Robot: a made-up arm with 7 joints.
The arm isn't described. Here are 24 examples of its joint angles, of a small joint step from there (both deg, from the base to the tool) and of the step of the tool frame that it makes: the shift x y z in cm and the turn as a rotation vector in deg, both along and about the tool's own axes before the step.
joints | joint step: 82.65 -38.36 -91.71 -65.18 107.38 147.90 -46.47 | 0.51 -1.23 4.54 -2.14 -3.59 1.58 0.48
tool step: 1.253 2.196 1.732 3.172 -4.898 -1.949
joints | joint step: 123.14 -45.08 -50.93 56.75 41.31 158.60 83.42 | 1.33 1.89 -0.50 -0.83 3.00 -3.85 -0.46
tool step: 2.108 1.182 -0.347 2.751 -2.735 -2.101
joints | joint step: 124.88 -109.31 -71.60 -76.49 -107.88 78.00 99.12 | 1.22 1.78 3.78 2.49 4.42 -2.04 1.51
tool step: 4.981 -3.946 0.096 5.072 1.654 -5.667
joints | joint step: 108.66 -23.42 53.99 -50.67 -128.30 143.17 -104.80 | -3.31 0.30 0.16 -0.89 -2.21 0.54 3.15
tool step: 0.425 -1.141 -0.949 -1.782 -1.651 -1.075
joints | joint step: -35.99 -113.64 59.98 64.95 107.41 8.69 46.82 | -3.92 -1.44 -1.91 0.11 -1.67 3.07 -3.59
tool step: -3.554 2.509 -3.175 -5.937 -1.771 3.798
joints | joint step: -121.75 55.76 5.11 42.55 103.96 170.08 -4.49 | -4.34 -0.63 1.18 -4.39 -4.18 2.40 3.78
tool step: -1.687 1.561 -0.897 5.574 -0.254 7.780
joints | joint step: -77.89 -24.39 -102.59 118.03 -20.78 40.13 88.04 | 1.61 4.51 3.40 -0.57 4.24 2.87 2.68
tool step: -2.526 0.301 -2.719 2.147 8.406 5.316
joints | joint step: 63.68 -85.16 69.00 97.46 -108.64 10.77 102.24 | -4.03 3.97 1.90 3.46 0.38 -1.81 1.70
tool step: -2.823 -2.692 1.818 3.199 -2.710 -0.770
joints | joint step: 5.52 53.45 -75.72 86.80 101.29 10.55 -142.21 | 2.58 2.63 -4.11 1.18 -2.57 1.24 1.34
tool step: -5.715 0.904 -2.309 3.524 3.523 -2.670
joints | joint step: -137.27 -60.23 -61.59 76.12 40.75 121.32 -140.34 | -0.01 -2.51 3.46 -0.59 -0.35 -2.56 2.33
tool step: 0.866 -0.009 4.504 2.193 -6.181 1.410
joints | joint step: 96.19 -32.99 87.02 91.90 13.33 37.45 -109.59 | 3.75 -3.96 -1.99 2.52 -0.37 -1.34 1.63
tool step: 6.428 2.378 -2.104 3.534 -4.703 5.206
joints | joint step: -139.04 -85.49 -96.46 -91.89 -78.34 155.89 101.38 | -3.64 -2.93 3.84 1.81 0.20 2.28 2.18
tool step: -1.716 -1.407 -0.503 7.478 -1.874 -2.049
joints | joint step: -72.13 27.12 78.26 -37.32 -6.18 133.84 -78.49 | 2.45 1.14 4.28 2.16 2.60 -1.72 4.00
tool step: -0.656 0.917 -4.554 8.075 8.319 0.902
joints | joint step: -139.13 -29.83 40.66 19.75 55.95 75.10 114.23 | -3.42 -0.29 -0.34 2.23 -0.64 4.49 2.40
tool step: -3.359 2.745 0.197 -0.162 -0.373 6.654
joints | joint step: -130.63 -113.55 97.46 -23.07 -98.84 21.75 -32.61 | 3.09 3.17 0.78 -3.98 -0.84 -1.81 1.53
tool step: -4.455 0.209 0.019 2.574 -0.367 -0.717
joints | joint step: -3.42 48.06 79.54 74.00 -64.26 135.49 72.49 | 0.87 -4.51 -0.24 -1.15 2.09 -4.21 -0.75
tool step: -1.513 -4.311 3.367 3.149 -3.736 -6.069
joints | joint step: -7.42 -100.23 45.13 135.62 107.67 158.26 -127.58 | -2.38 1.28 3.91 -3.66 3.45 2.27 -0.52
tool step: -2.832 0.439 1.230 4.219 -2.558 2.028
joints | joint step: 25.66 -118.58 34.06 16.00 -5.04 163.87 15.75 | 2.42 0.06 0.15 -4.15 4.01 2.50 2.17
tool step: -0.437 1.767 -0.140 4.129 -5.971 -0.461
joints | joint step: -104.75 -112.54 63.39 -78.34 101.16 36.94 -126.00 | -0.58 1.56 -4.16 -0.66 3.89 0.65 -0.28
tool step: 5.831 2.699 2.419 1.543 -5.359 0.739
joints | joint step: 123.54 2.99 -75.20 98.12 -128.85 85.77 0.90 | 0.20 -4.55 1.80 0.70 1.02 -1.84 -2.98
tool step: -0.070 1.088 5.669 -6.634 -0.408 0.359
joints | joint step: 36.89 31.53 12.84 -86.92 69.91 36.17 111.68 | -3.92 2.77 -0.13 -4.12 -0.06 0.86 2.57
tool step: 2.949 -3.048 -7.913 -1.643 5.741 -2.667
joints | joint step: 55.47 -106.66 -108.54 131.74 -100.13 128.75 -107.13 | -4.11 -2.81 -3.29 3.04 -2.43 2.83 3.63
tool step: 4.220 1.020 5.425 4.768 -7.256 -1.819
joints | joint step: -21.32 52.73 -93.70 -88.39 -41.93 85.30 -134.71 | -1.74 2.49 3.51 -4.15 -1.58 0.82 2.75
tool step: -2.516 1.278 -3.773 -0.964 6.403 1.690
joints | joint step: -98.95 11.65 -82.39 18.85 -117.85 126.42 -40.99 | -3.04 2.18 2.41 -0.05 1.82 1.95 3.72
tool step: -2.035 2.412 -2.896 5.290 1.058 -0.643
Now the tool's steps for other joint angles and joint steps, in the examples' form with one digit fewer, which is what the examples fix.
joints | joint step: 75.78 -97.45 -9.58 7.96 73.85 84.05 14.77 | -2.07 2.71 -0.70 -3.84 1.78 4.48 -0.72
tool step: -2.22 5.81 3.46 0.50 -6.94 7.32
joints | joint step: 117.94 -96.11 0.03 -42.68 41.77 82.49 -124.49 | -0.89 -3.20 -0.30 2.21 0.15 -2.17 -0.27
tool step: 0.32 5.99 -1.63 -0.23 0.01 7.11
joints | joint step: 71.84 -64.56 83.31 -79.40 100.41 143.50 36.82 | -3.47 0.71 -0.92 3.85 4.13 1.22 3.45
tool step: -1.81 -2.26 -1.68 4.79 -1.60 -3.65
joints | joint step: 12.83 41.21 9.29 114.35 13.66 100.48 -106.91 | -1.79 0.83 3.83 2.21 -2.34 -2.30 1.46
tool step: 0.98 0.07 3.70 -2.88 -3.12 3.52
